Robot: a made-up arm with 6 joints.
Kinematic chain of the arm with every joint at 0, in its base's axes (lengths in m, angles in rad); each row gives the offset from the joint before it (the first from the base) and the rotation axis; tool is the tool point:
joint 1: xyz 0 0 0.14 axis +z
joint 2: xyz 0 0.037 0 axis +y
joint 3: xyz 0 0 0.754 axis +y
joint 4: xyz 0 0 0.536 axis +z
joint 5: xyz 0 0 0 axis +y
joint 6: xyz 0 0 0.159 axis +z
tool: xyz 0 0 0
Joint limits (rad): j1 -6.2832..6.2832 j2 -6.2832..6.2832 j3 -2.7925..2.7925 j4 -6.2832..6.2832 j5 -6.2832..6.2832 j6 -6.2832..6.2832
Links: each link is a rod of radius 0.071 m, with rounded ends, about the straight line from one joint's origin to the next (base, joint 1, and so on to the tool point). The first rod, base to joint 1, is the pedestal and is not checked.
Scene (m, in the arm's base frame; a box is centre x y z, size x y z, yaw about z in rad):
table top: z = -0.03
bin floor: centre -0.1 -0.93 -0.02 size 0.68 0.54 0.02 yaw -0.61
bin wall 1: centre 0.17 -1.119 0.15 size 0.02 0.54 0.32 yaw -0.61
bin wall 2: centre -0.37 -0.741 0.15 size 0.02 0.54 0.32 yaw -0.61
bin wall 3: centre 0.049 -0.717 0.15 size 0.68 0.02 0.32 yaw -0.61
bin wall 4: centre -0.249 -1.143 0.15 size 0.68 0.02 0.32 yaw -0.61
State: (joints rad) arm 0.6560 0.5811 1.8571 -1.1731 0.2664 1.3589
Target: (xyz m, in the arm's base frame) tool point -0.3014 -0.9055 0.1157
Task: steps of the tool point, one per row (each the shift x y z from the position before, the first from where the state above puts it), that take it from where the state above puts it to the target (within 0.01 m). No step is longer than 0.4 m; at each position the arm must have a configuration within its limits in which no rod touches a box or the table.
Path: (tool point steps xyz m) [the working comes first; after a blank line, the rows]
Joints at the target: -1.8480 0.8202 1.6428 -1.2632 0.5489 1.3589
Straight joint move there: touches bin wall 1, bin wall 3.

1: 0.1911 -0.1937 0.0694
2: 0.1174 -0.2602 0.0807
3: 0.0211 -0.2951 0.0894
4: -0.0833 -0.2912 0.0948
5: -0.1795 -0.2481 0.0966
6: -0.2525 -0.1723 0.0950
7: -0.2584 -0.1248 -0.2292
8: -0.2878 0.0160 -0.2225
9: -0.2420 0.1483 -0.1925

